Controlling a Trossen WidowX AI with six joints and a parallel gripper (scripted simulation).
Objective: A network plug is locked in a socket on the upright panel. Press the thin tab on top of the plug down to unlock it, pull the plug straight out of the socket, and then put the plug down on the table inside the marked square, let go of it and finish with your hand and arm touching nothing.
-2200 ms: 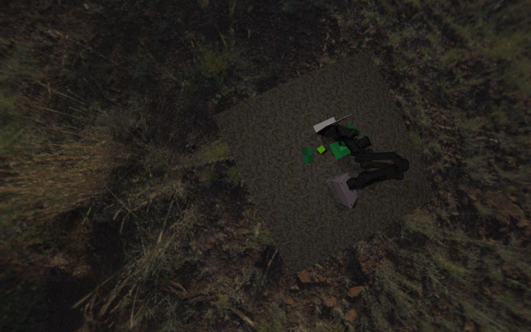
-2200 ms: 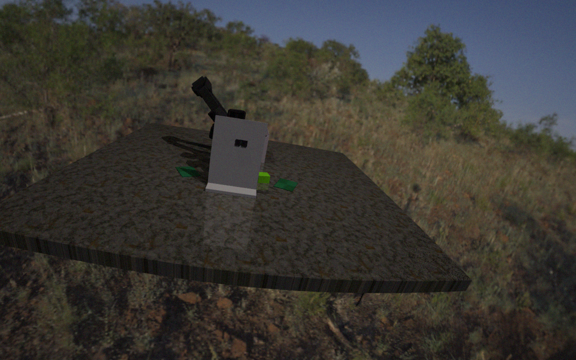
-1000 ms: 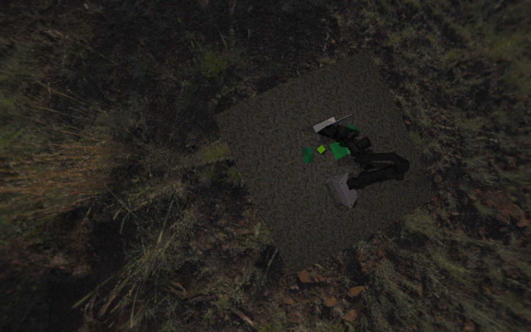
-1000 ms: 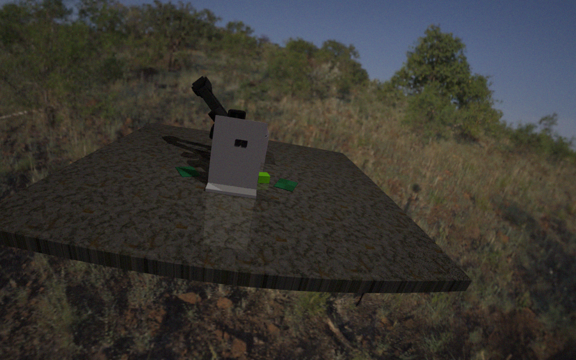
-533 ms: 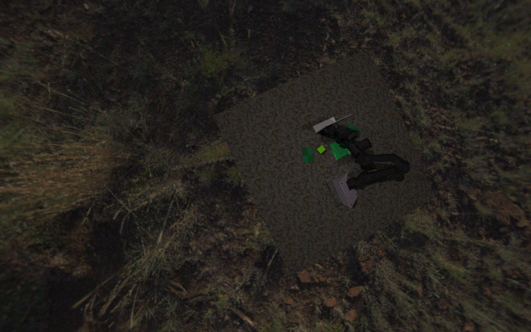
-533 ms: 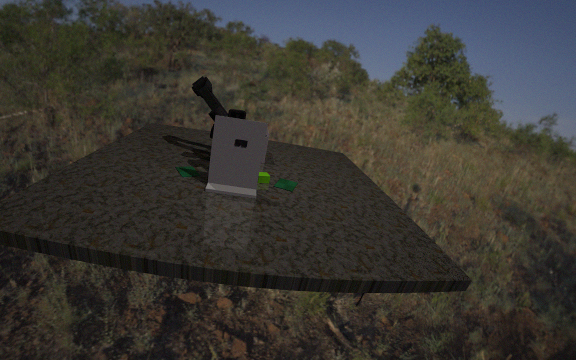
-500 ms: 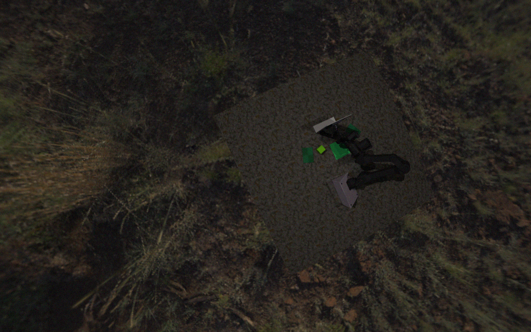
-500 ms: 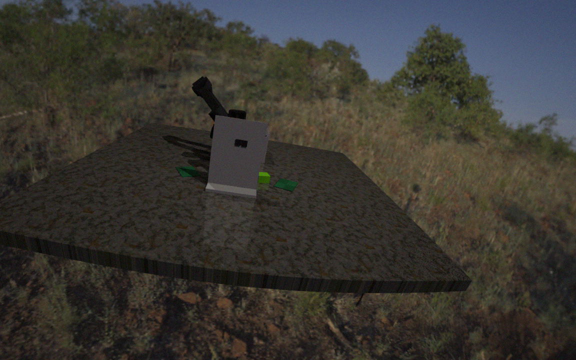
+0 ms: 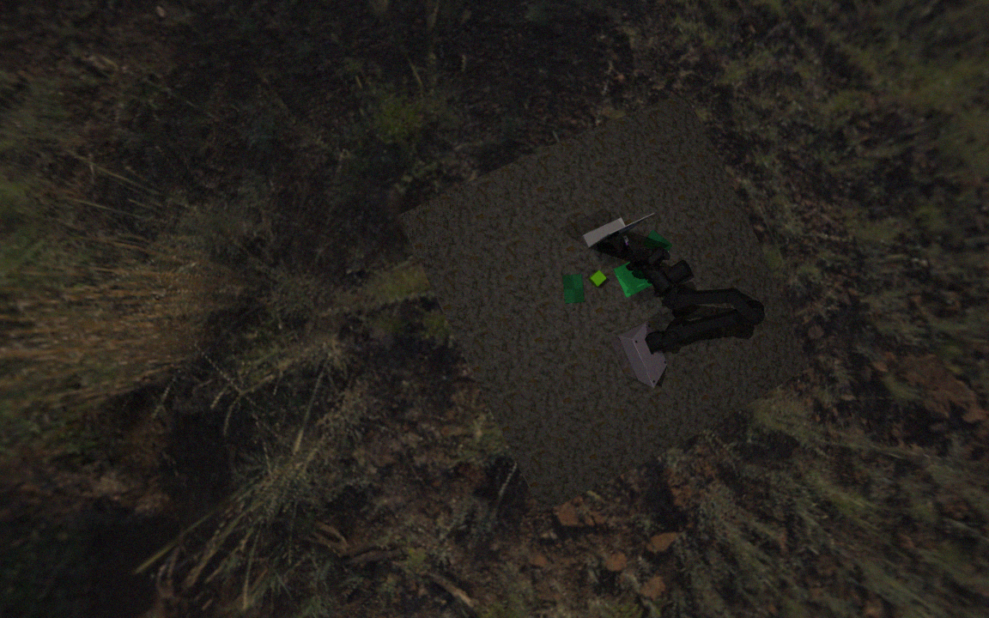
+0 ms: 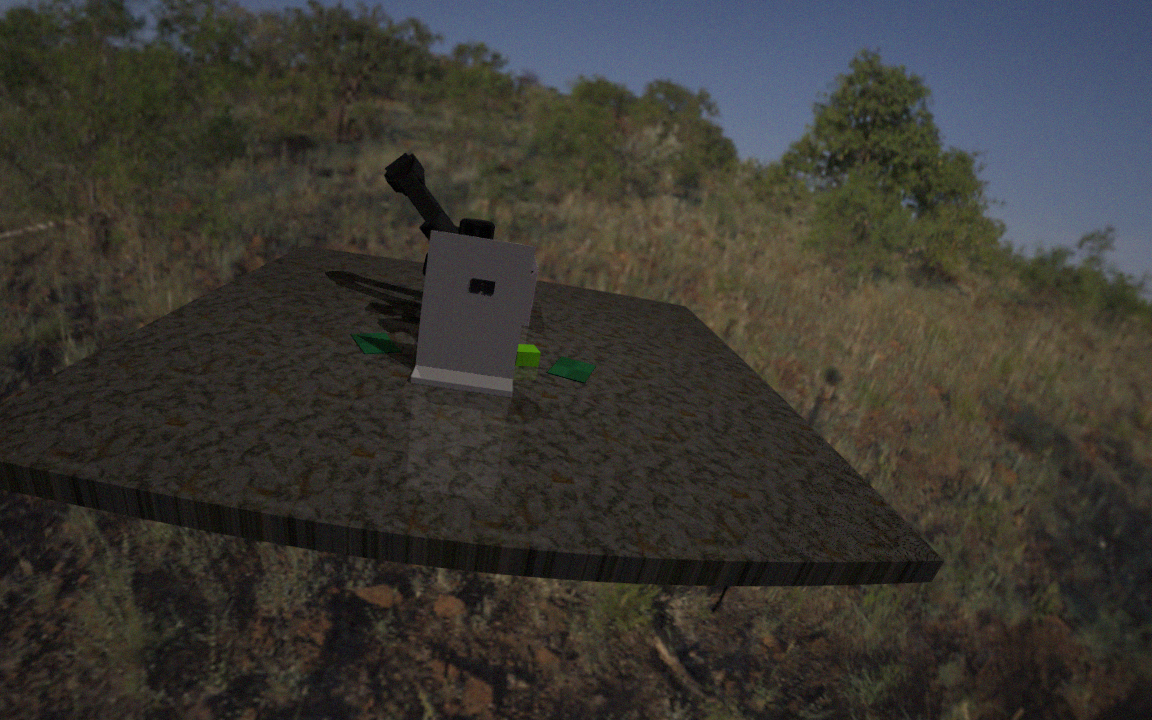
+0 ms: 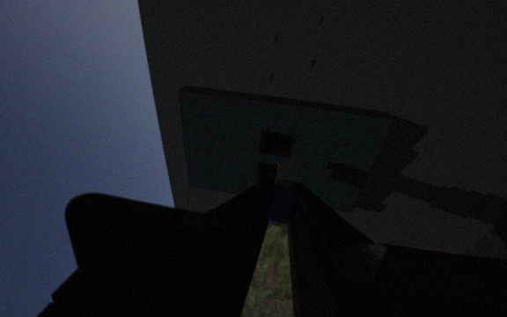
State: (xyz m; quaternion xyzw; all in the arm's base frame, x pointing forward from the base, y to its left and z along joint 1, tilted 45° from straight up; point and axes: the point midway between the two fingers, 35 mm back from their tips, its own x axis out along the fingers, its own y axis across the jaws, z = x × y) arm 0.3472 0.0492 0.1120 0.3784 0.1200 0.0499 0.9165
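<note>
The upright panel is 5 cm ahead of my gripper tip and 5 cm below it. Round my gripper tip: network plug: right at my gripper tip.
</note>
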